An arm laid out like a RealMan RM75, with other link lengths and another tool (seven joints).
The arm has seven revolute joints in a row. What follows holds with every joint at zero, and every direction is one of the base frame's. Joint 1 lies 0.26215 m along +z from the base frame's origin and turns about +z. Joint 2 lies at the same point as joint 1 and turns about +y. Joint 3 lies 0.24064 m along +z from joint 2 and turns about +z. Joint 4 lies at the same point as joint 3 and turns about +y. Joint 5 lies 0.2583 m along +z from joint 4 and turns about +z. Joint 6 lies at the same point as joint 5 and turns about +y. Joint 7 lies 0.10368 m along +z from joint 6 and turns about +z. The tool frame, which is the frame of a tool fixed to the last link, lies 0.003 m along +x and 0.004 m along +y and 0.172 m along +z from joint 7; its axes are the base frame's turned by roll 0, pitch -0.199 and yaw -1.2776 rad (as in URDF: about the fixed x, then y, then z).
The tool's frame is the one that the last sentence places.
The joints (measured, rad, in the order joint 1, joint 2, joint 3, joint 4, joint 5, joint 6, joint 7), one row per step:
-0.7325 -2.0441 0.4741 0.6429 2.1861 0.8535 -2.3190
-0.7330 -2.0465 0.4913 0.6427 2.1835 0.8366 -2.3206
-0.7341 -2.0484 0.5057 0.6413 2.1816 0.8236 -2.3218
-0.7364 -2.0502 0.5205 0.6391 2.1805 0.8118 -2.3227
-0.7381 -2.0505 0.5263 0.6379 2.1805 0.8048 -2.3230
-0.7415 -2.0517 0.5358 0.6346 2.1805 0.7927 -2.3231
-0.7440 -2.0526 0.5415 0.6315 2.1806 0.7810 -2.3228
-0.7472 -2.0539 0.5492 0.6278 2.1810 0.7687 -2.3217
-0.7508 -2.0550 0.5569 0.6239 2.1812 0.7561 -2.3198
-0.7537 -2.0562 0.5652 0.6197 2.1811 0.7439 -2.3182
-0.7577 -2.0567 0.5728 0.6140 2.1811 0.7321 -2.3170
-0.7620 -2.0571 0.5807 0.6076 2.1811 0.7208 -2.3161
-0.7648 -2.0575 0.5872 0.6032 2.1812 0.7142 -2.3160
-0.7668 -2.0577 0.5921 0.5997 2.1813 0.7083 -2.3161
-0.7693 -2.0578 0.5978 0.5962 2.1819 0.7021 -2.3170
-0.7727 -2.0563 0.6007 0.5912 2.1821 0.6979 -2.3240
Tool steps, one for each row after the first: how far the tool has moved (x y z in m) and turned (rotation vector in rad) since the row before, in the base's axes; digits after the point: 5 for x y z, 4 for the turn. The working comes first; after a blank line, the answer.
Tool pose at each row, in the base's axes (x y z in m, rotation vector in rad; the steps are taken from these numbers as rounded here):
-0.30749 0.58797 0.02498 -0.6472 -2.7041 -1.3174
-0.30720 0.58953 0.02316 -0.6515 -2.6939 -1.3107
-0.30654 0.59070 0.02098 -0.6563 -2.6873 -1.3036
-0.30512 0.59189 0.01815 -0.6640 -2.6822 -1.2940
-0.30469 0.59284 0.01756 -0.6669 -2.6776 -1.2912
-0.30376 0.59431 0.01572 -0.6714 -2.6713 -1.2858
-0.30381 0.59559 0.01488 -0.6718 -2.6642 -1.2841
-0.30334 0.59690 0.01322 -0.6755 -2.6572 -1.2795
-0.30271 0.59837 0.01171 -0.6804 -2.6493 -1.2748
-0.30233 0.59950 0.00985 -0.6845 -2.6424 -1.2694
-0.30169 0.60076 0.00790 -0.6883 -2.6367 -1.2640
-0.30089 0.60191 0.00560 -0.6923 -2.6321 -1.2578
-0.30011 0.60246 0.00350 -0.6960 -2.6304 -1.2517
-0.29980 0.60292 0.00209 -0.6978 -2.6283 -1.2476
-0.29923 0.60351 0.00062 -0.7003 -2.6261 -1.2429
-0.29865 0.60427 -0.00022 -0.6942 -2.6290 -1.2434

0.00029 0.00156 -0.00182 0.0012 0.0117 0.0009
0.00066 0.00117 -0.00218 -0.0007 0.0092 -0.0002
0.00142 0.00119 -0.00283 -0.0029 0.0095 -0.0020
0.00043 0.00095 -0.00059 0.0006 0.0053 -0.0004
0.00093 0.00147 -0.00184 -0.0001 0.0080 -0.0005
-0.00005 0.00128 -0.00084 0.0024 0.0064 0.0016
0.00047 0.00131 -0.00166 0.0007 0.0081 0.0000
0.00063 0.00147 -0.00151 0.0010 0.0090 -0.0006
0.00038 0.00113 -0.00186 0.0002 0.0085 -0.0002
0.00064 0.00126 -0.00195 -0.0003 0.0075 -0.0002
0.00080 0.00115 -0.00230 -0.0013 0.0071 -0.0004
0.00078 0.00055 -0.00210 -0.0026 0.0047 -0.0009
0.00031 0.00046 -0.00141 -0.0012 0.0039 0.0001
0.00057 0.00059 -0.00147 -0.0015 0.0043 -0.0003
0.00058 0.00076 -0.00084 -0.0005 -0.0030 0.0035

